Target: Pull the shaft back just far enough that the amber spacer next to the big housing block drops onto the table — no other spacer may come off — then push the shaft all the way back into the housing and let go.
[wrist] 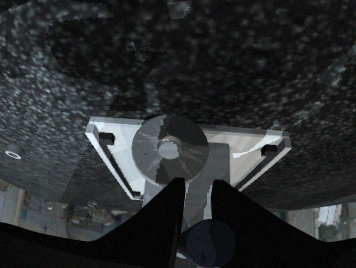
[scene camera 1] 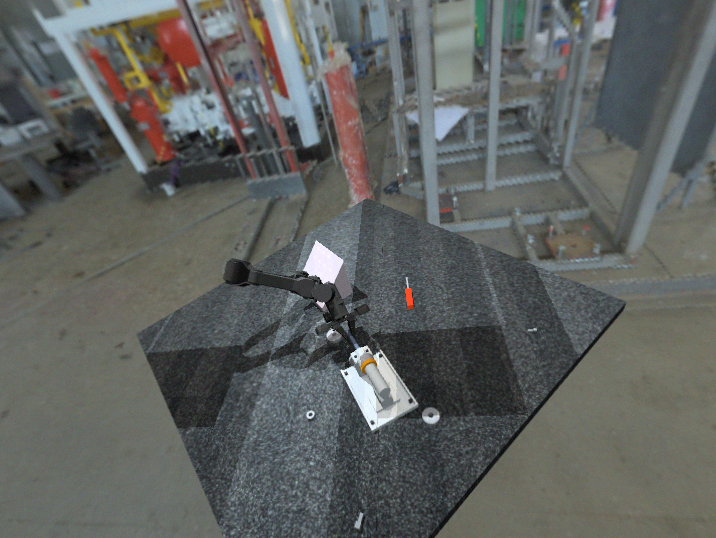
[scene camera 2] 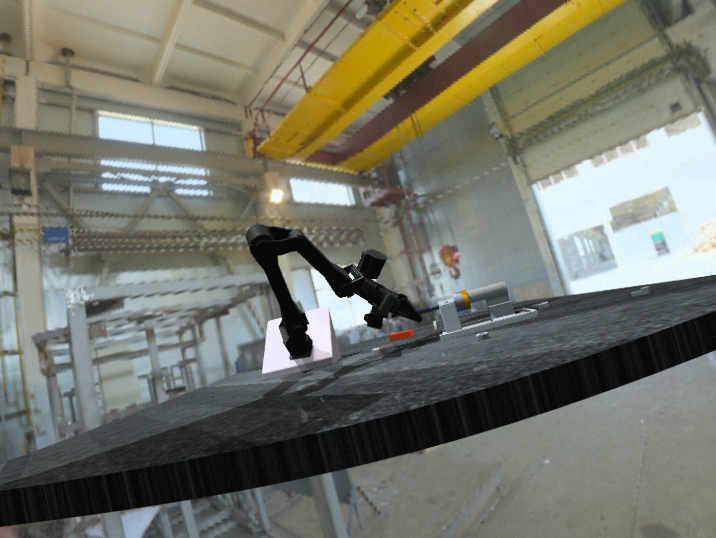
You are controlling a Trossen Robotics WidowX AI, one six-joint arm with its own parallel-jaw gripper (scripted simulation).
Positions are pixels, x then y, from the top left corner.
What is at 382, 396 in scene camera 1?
A white block.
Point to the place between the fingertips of my gripper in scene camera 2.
421, 320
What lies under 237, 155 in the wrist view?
A white block.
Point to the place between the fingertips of my gripper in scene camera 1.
At 353, 343
